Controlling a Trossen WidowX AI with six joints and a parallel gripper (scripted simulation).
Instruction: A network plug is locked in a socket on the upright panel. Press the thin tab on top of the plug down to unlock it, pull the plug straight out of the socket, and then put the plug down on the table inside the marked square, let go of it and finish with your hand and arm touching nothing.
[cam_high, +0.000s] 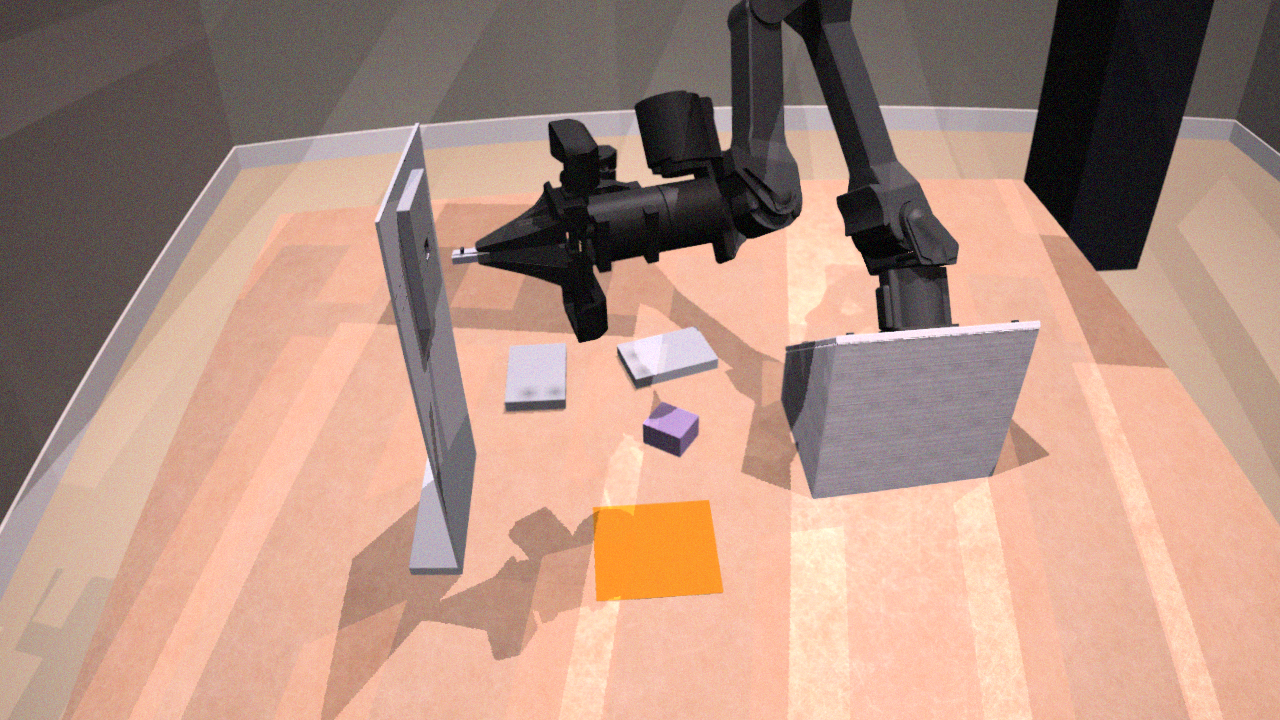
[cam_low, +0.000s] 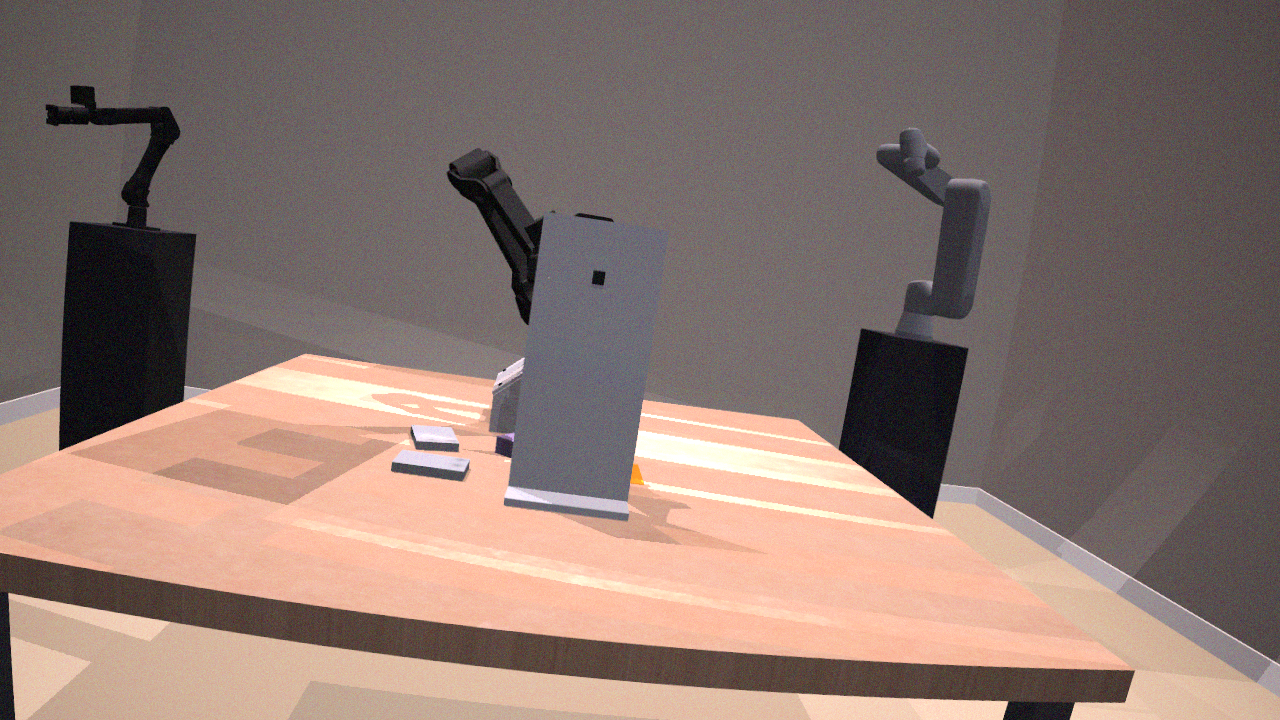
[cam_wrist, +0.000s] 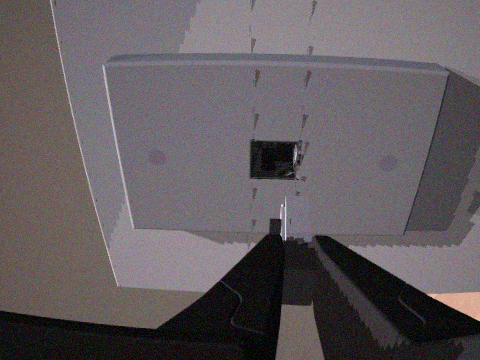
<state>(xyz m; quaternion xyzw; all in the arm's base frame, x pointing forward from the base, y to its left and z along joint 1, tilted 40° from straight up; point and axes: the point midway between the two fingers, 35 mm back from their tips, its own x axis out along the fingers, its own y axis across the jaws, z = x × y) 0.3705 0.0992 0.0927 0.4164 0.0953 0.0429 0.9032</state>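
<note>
My gripper tip is 14 cm past the orange marked square, 6 cm to the right of it and 31 cm above it. Round my gripper tip: grey panel 6 cm ahead, 1 cm to the right, 13 cm below; grey network plug 1 cm ahead.
</note>
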